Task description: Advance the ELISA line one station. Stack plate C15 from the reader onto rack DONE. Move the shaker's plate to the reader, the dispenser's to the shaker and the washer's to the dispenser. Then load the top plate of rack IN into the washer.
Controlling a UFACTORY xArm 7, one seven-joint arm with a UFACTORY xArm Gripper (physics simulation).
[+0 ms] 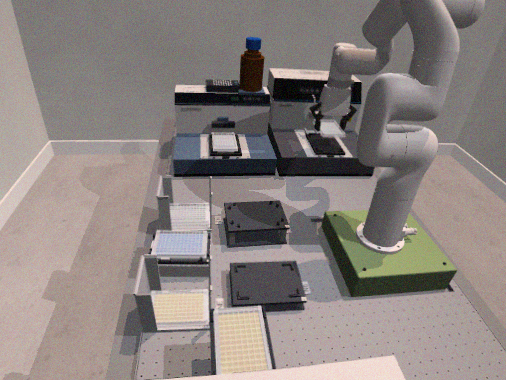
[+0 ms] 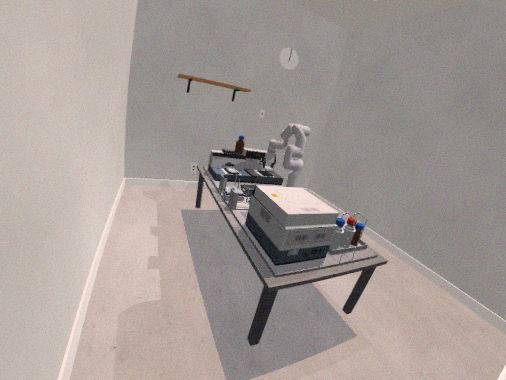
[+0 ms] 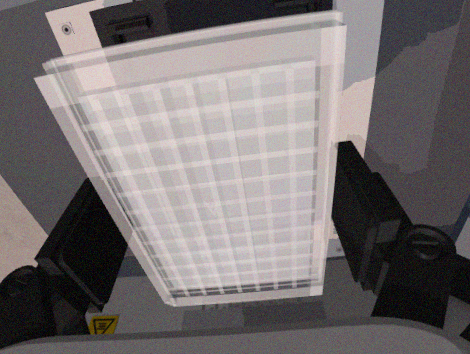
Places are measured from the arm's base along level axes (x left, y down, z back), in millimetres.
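Pixels of known places: gripper, fingertip midpoint: point(image 1: 329, 130) point(image 2: 267, 168) point(image 3: 220, 188); arm's base, link origin: point(image 1: 379, 238).
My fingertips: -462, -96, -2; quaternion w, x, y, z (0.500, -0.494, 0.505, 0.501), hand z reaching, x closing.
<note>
Ahead of a thing's pixels: the offset from my fingertips to its top centre, as dx, dy, dz. "pt": to the spot under its first point.
My gripper point(image 1: 332, 125) point(image 3: 220, 188) is shut on a clear plate @(-6, -13, +0) point(image 1: 331, 129) point(image 3: 220, 165) with a grid of wells. It holds the plate a little above the black nest @(pt +1, +57, -4) point(image 1: 325, 144) of the dark instrument at the back right. A whitish plate @(-25, +52, -374) point(image 1: 224, 142) sits in the nest of the blue instrument @(pt +62, +83, -256) point(image 1: 260, 159) at the back left. A yellow plate @(+757, +14, -406) point(image 1: 241, 340) lies at the front. Along the left side stand a clear plate @(+299, +113, -504) point(image 1: 190, 216), a blue plate @(+456, +79, -516) point(image 1: 179, 244) and another yellow plate @(+601, +126, -519) point(image 1: 180, 309). I cannot read any plate's label.
Two dark platforms @(pt +360, +88, -315) point(image 1: 256, 216) @(pt +561, +115, -318) point(image 1: 267, 281) stand mid-table. The arm's green base point(image 1: 405, 272) is on the right. Upright rack walls point(image 1: 165, 212) point(image 1: 146, 300) rise on the left. A brown bottle @(pt -158, -161, -269) point(image 1: 252, 70) tops the blue instrument. A large white-topped instrument @(+1043, -122, -410) point(image 2: 295, 202) and several bottles @(+1171, -99, -23) point(image 2: 350, 235) stand at the near end.
</note>
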